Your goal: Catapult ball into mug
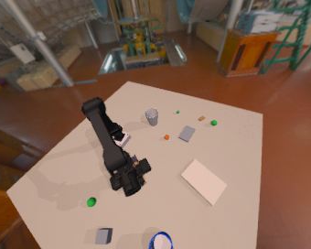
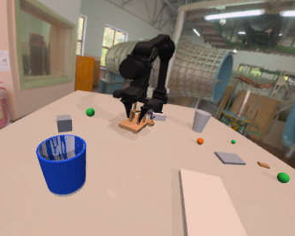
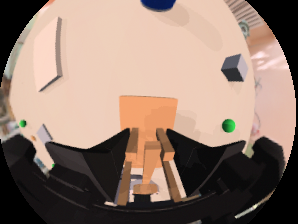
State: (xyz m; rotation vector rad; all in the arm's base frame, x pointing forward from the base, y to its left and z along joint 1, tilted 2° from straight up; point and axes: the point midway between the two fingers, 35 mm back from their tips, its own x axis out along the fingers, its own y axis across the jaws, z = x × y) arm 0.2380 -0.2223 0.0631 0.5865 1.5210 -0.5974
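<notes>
Now: the orange ball 31 cm to the left of my gripper tip, 8 cm ahead of it and 6 cm below it. Round my gripper tip: green ball (20 cm behind, 17 cm to the right, 5 cm below); grey cube (26 cm to the right, 5 cm below, 5 cm behind); wooden catapult (6 cm to the left, 4 cm behind, 2 cm above).
</notes>
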